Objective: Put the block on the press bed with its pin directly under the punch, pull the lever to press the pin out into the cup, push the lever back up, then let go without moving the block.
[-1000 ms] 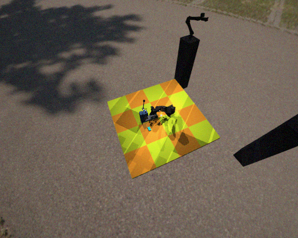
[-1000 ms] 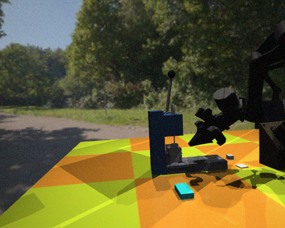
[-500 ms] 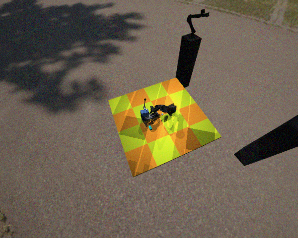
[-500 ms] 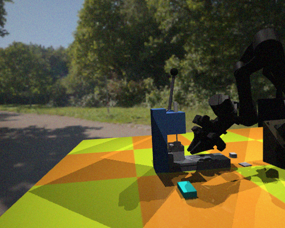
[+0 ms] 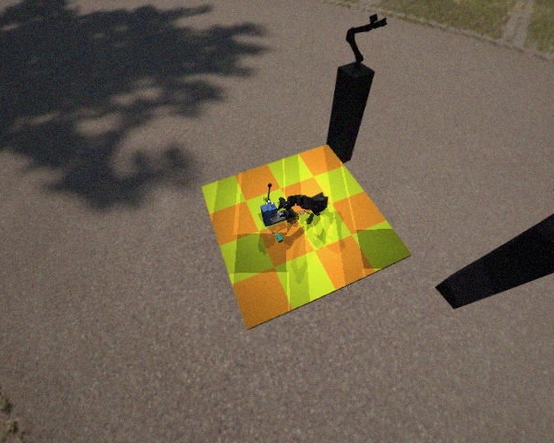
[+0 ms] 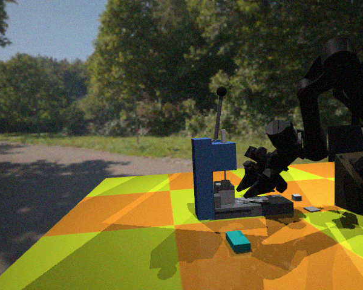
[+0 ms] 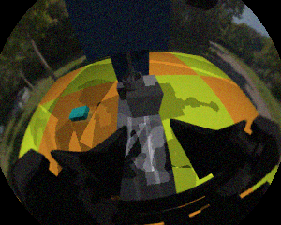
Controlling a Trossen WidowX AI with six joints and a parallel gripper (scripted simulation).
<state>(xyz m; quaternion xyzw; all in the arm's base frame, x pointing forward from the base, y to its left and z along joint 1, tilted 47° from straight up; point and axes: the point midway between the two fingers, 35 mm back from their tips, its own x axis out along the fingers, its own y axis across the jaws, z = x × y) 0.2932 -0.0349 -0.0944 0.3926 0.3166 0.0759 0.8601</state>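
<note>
Now: the lever 22 cm above my gripper tip, 5 cm to the right of it and 3 cm ahead of it. From my gripper tip the other things lie so: cyan block (17 cm to the left, 9 cm ahead, 4 cm below); thin punch (10 cm above, 5 cm ahead, 1 cm to the left); flat grey plate (18 cm behind, 6 cm to the left, 5 cm below).
</note>
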